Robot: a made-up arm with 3 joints. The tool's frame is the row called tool.
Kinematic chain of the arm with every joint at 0, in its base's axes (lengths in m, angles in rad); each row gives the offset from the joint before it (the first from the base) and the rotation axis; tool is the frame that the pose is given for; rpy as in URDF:
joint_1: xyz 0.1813 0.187 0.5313 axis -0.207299 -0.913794 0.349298
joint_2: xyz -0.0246 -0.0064 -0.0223 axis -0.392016 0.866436 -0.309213
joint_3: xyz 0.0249 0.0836 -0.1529 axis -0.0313 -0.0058 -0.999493
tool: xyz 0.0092 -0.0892 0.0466 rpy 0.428 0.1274 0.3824
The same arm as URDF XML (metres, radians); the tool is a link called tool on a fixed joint. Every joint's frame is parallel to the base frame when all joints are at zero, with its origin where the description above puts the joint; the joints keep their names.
<robot name="arm">
<link name="base"/>
<link name="link1"/>
<link name="link2"/>
<link name="link3"/>
<link name="tool"/>
<joint name="joint_1" type="continuous"><parent link="base"/><child link="link1"/><origin xyz="0.1813 0.187 0.5313"/><axis xyz="-0.207299 -0.913794 0.349298"/></joint>
<joint name="joint_2" type="continuous"><parent link="link1"/><child link="link2"/><origin xyz="-0.0246 -0.0064 -0.0223"/><axis xyz="-0.392016 0.866436 -0.309213"/></joint>
<joint name="joint_3" type="continuous"><parent link="link2"/><child link="link3"/><origin xyz="0.0249 0.0836 -0.1529"/><axis xyz="-0.0313 -0.0058 -0.999493"/></joint>
<joint name="tool_fixed" type="fixed"><parent link="link3"/><child link="tool"/><origin xyz="0.0092 -0.0892 0.0466" rpy="0.428 0.1274 0.3824"/></joint>
</robot>

